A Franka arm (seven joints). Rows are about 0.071 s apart.
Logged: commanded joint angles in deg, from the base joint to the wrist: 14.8 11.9 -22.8 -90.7 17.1 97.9 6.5; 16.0 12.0 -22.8 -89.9 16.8 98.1 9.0; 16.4 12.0 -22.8 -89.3 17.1 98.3 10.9; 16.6 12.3 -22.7 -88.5 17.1 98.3 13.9; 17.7 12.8 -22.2 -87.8 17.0 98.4 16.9; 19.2 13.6 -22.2 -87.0 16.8 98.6 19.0; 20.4 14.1 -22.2 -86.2 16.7 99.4 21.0; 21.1 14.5 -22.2 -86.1 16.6 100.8 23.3; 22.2 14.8 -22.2 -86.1 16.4 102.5 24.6; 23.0 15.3 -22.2 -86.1 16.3 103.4 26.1; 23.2 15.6 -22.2 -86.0 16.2 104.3 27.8; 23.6 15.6 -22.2 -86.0 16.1 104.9 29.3; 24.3 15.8 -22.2 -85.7 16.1 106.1 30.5; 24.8 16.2 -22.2 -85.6 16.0 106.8 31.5; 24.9 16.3 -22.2 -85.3 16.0 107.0 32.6; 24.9 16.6 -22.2 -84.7 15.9 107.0 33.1; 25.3 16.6 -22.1 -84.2 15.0 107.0 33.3; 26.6 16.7 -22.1 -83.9 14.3 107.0 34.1; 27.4 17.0 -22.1 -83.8 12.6 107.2 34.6
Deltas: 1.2 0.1 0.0 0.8 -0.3 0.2 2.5; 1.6 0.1 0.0 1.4 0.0 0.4 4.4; 1.8 0.4 0.1 2.2 0.0 0.4 7.4; 2.9 0.9 0.6 2.9 -0.1 0.5 10.4; 4.4 1.7 0.6 3.7 -0.3 0.7 12.5; 5.6 2.2 0.6 4.5 -0.4 1.5 14.5; 6.3 2.6 0.6 4.6 -0.5 2.9 16.8; 7.4 2.9 0.6 4.6 -0.7 4.6 18.1; 8.2 3.4 0.6 4.6 -0.8 5.5 19.6; 8.4 3.7 0.6 4.7 -0.9 6.4 21.3; 8.8 3.7 0.6 4.7 -1.0 7.0 22.8; 9.5 3.9 0.6 5.0 -1.0 8.2 24.0; 10.0 4.3 0.6 5.1 -1.1 8.9 25.0; 10.1 4.4 0.6 5.4 -1.1 9.1 26.1; 10.1 4.7 0.6 6.0 -1.2 9.1 26.6; 10.5 4.7 0.7 6.5 -2.1 9.1 26.8; 11.8 4.8 0.7 6.8 -2.8 9.1 27.6; 12.6 5.1 0.7 6.9 -4.5 9.3 28.1
